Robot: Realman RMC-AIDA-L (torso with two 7-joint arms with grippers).
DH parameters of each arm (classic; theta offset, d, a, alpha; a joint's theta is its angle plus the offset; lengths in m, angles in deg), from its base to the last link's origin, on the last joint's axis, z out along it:
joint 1: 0 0.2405 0 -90
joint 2: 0 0 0 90
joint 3: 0 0.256 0 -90
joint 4: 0 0 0 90
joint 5: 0 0.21 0 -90
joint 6: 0 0 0 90
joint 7: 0 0.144 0 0
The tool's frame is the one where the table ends.
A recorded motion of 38 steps. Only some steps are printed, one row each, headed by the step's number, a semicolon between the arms.
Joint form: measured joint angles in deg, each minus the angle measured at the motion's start. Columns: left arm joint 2, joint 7, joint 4, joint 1, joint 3, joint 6, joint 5; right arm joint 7, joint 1, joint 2, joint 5, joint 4, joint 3, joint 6.
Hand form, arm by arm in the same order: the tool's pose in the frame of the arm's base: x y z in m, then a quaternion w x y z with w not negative. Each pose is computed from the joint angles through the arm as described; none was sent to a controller.
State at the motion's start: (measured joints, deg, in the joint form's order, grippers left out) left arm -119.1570 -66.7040 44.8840 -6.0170 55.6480 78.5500 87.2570; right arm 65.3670 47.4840 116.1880 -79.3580 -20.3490 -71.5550 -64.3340
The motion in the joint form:
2: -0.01 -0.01 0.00 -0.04 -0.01 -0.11 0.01; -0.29 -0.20 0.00 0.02 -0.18 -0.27 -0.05
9: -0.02 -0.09 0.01 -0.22 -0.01 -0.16 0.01; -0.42 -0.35 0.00 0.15 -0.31 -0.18 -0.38
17: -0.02 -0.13 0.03 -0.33 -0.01 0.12 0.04; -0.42 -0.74 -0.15 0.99 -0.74 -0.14 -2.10
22: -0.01 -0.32 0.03 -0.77 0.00 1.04 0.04; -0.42 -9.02 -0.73 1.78 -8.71 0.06 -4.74
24: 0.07 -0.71 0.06 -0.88 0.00 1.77 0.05; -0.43 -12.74 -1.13 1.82 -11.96 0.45 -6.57
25: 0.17 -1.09 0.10 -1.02 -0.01 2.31 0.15; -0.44 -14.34 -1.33 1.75 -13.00 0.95 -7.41
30: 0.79 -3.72 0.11 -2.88 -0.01 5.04 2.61; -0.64 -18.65 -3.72 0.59 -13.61 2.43 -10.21
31: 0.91 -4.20 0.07 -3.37 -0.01 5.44 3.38; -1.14 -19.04 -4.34 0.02 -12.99 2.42 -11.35
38: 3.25 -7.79 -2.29 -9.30 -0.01 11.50 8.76; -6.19 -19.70 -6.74 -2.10 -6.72 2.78 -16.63
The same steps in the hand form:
2: -0.3327 0.2592 0.0194 0.30622 -0.88339 -0.23639 -0.26452; 0.1690 0.4070 -0.0571 0.17165 -0.94977 0.09511 0.24379
9: -0.3319 0.2603 0.0194 0.30593 -0.88351 -0.23572 -0.26503; 0.1689 0.4064 -0.0564 0.17106 -0.94927 0.09410 0.24650
17: -0.3308 0.2605 0.0193 0.30375 -0.88422 -0.23413 -0.26659; 0.1666 0.4042 -0.0534 0.16429 -0.94719 0.09166 0.25969
22: -0.3269 0.2618 0.0190 0.29641 -0.88615 -0.22922 -0.27265; 0.1912 0.3896 -0.0306 0.18965 -0.93744 0.08844 0.27824
24: -0.3252 0.2614 0.0194 0.29085 -0.88688 -0.22858 -0.27676; 0.2032 0.3801 -0.0196 0.19762 -0.93407 0.08639 0.28459
25: -0.3239 0.2615 0.0198 0.28618 -0.88775 -0.22814 -0.27921; 0.2098 0.3756 -0.0146 0.20209 -0.93216 0.08865 0.28701
30: -0.3154 0.2649 0.0186 0.24869 -0.89937 -0.22450 -0.28086; 0.2424 0.3607 0.0052 0.21293 -0.93250 0.10308 0.27290
31: -0.3139 0.2659 0.0178 0.24067 -0.90253 -0.22351 -0.27851; 0.2482 0.3564 0.0070 0.20665 -0.93569 0.10154 0.26735
38: -0.2964 0.2771 0.0168 0.15450 -0.92881 -0.20402 -0.26798; 0.2751 0.3339 0.0084 0.17620 -0.94747 0.09589 0.24911

